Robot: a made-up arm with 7 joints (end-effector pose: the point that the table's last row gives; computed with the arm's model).
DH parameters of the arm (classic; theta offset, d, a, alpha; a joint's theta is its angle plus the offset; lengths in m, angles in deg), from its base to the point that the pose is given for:
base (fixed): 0 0.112 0 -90
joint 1: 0 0.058 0.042 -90
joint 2: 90 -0.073 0.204 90
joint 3: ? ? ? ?
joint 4: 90 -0.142 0.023 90
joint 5: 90 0.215 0.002 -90
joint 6: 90 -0.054 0.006 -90
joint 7: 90 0.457 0.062 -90
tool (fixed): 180 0.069 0 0
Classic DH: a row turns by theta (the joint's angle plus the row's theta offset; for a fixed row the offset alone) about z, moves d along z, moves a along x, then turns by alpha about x.
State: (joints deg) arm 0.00 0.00 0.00 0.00 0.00 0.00 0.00
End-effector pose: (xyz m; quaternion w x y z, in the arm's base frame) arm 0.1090 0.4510 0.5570 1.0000 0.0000 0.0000 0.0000
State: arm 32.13 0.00 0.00 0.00 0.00 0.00 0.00
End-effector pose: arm 0.3290 0.4510 0.4309 0.9609 0.0000 0.2767 0.0000
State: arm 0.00 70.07 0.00 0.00 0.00 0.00 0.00
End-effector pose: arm 0.4343 0.1290 0.5570 0.8188 0.0000 0.0000 -0.5741
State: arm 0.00 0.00 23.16 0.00 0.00 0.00 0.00
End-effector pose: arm 0.1090 0.2566 0.7618 0.9796 0.2007 0.0000 0.0000
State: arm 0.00 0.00 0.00 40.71 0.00 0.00 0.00
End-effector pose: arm -0.0387 0.4510 0.3991 0.9376 0.0000 -0.3478 0.0000
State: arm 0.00 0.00 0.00 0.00 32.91 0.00 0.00
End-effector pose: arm -0.1196 0.3150 0.5570 0.9590 0.0000 0.0000 0.2833
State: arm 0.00 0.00 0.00 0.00 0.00 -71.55 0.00
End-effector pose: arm 0.1090 0.1984 0.0804 0.8113 -0.5846 0.0000 0.0000
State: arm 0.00 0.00 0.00 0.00 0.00 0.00 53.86
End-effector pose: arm 0.1902 0.4510 0.5788 0.8916 0.0000 0.4529 0.0000
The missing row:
joint 3: -90 0.206 0.094 -90
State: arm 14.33 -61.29 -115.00 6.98 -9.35 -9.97 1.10
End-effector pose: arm 0.1225 0.0650 -0.5420 0.4682 -0.6736 -0.4773 0.3150
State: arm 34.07 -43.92 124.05 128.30 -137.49 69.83 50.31
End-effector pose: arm 0.0236 -0.2174 0.4863 0.3922 -0.2018 0.4592 0.7711
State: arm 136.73 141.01 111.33 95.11 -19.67 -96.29 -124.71
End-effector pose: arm 0.3833 -0.0773 0.3220 0.4119 0.8526 0.1485 -0.2854
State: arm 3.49 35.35 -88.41 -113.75 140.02 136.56 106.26
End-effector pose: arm 0.2317 -0.6682 -0.2722 0.2501 -0.8492 0.1705 -0.4327
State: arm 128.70 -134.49 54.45 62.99 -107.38 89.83 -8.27
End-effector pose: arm 0.0418 0.0043 -0.6544 0.1094 0.1559 -0.5487 0.8140
